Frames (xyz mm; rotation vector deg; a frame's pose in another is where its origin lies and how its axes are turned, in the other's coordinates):
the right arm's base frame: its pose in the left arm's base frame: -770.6 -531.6 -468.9 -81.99 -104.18 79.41
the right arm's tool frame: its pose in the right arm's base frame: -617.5 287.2 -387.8 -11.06 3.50 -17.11
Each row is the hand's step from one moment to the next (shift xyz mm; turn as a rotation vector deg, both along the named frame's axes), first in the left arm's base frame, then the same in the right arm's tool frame.
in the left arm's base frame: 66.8 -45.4 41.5 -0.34 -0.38 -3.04
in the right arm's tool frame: -68.6 -15.5 -57.4 -0.36 2.20 2.12
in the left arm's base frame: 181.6 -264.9 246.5 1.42 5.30 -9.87
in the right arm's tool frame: -303.9 -195.0 -183.1 3.46 10.40 2.74
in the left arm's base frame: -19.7 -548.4 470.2 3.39 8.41 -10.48
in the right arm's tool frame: -448.7 -563.0 -62.7 5.26 12.81 0.54
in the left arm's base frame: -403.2 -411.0 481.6 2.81 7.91 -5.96
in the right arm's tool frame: -149.2 -716.4 167.3 5.35 8.68 -1.44
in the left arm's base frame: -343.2 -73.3 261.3 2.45 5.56 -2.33
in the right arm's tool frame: 109.0 -403.1 130.8 3.65 4.81 -2.43
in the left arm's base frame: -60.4 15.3 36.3 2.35 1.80 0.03
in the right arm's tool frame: 43.6 -54.3 18.7 0.51 1.67 -2.39
